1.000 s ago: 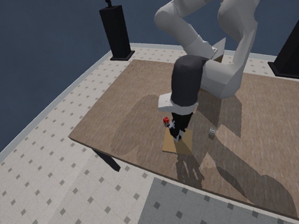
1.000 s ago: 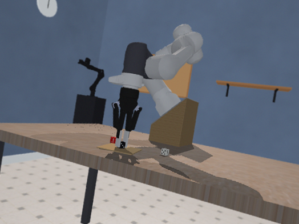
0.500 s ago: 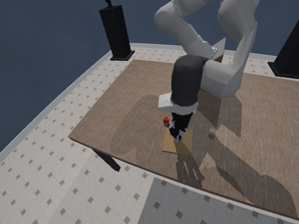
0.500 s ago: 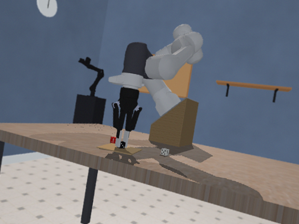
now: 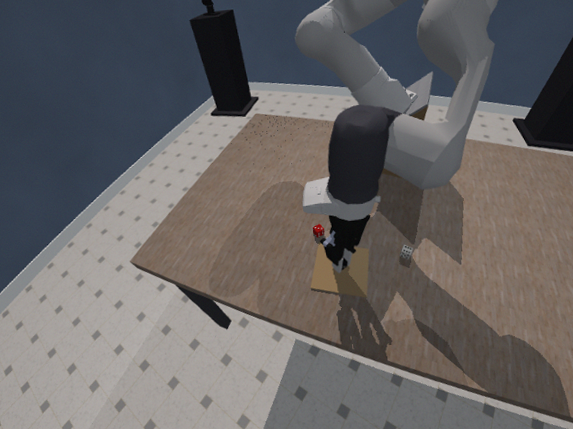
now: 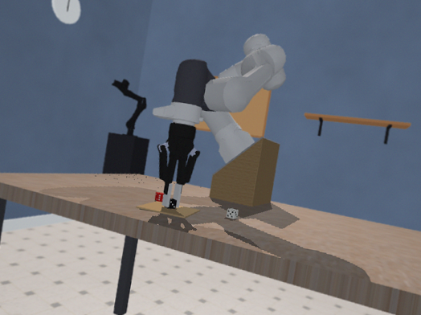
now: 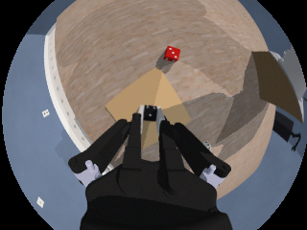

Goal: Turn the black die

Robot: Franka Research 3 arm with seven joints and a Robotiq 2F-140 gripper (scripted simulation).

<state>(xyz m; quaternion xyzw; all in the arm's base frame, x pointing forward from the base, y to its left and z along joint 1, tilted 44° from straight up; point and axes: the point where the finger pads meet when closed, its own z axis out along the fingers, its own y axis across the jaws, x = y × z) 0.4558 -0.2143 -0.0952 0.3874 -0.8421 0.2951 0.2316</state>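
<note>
Now: hand 40 mm above the tan mat. The rest, counted from my hand: black die (20 mm below); white die (70 mm behind, 170 mm to the left, 30 mm below); red die (100 mm behind, 80 mm to the right, 30 mm below).
</note>
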